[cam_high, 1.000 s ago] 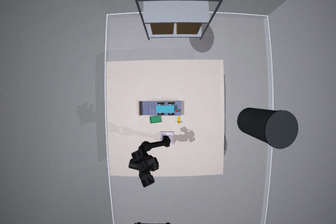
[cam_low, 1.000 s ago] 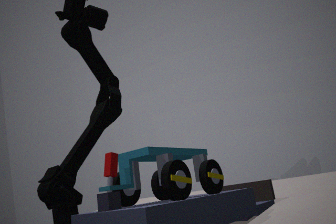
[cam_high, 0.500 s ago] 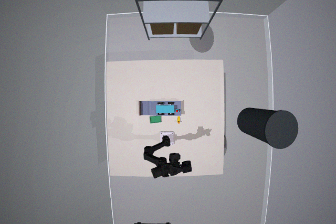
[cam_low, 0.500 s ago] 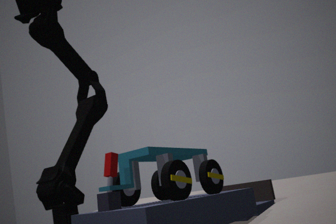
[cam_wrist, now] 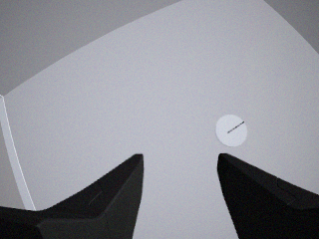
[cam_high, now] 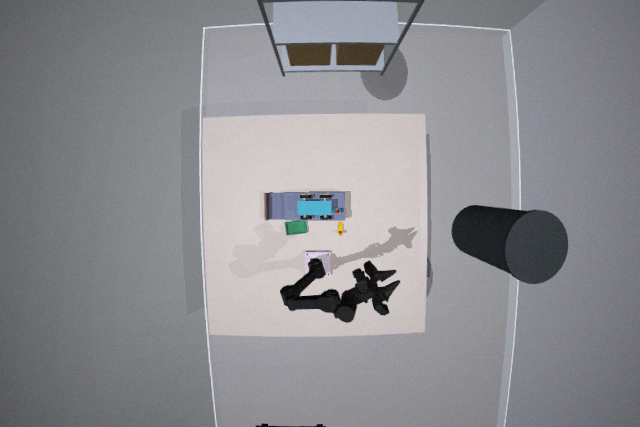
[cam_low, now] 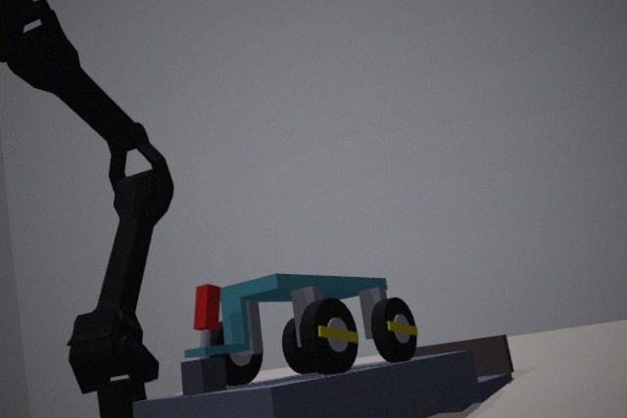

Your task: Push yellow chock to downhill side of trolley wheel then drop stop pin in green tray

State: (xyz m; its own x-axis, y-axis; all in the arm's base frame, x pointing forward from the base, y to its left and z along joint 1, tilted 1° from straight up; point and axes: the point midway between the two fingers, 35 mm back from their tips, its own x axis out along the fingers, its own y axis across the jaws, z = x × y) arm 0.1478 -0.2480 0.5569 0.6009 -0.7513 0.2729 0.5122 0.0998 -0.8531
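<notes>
Now: gripper tip 4 cm short of the yellow chock, 15 cm to the right of it and 58 cm above it. Round my gripper tip: blue-grey ramp 16 cm ahead, 30 cm to the left, 55 cm below; then teal trolley 16 cm ahead, 29 cm to the left, 48 cm below; then red-headed stop pin 15 cm ahead, 18 cm to the left, 46 cm below.
</notes>
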